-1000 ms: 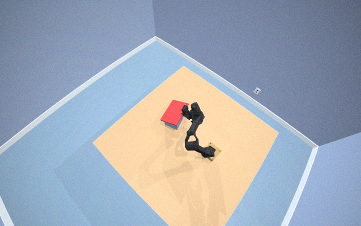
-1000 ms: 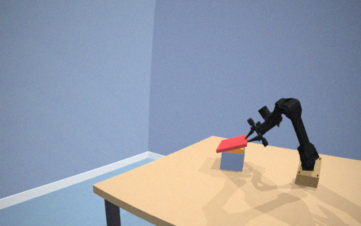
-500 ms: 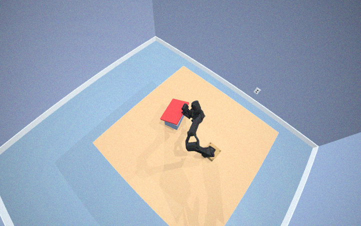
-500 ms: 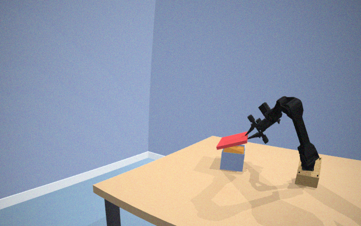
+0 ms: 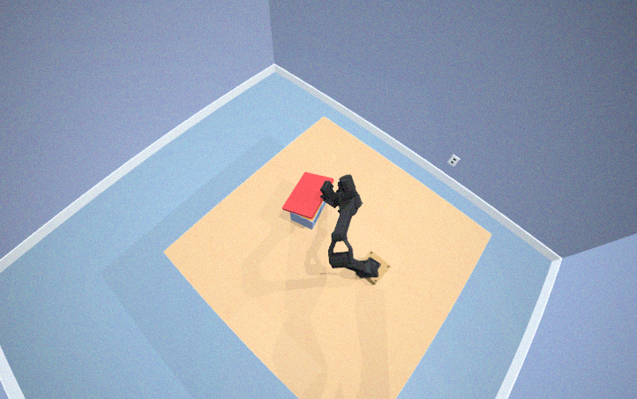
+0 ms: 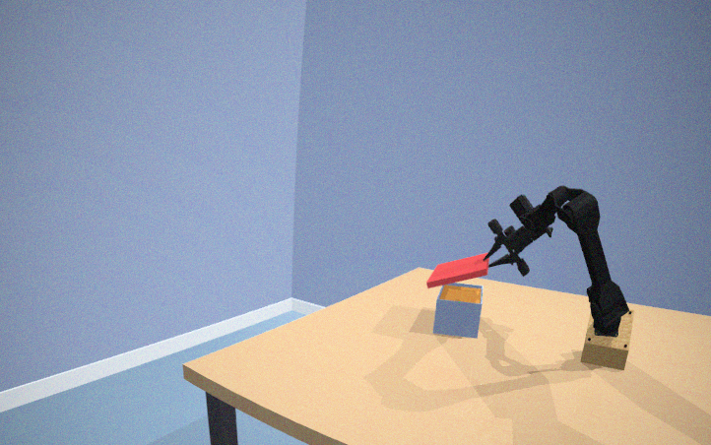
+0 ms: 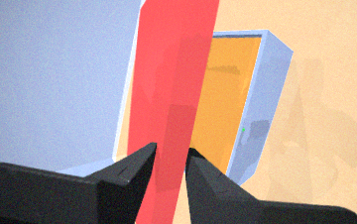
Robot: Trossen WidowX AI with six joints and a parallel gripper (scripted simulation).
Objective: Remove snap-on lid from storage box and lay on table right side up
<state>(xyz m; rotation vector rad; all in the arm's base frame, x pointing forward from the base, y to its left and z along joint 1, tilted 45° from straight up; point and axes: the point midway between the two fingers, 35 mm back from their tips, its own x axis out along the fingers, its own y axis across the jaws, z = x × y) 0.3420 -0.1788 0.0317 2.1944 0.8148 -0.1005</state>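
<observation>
The red lid is 7 cm ahead of my gripper tip, 1 cm to the left of it and 2 cm below it. Also, from my gripper tip: blue storage box (6 cm ahead, 1 cm to the left, 15 cm below).
</observation>
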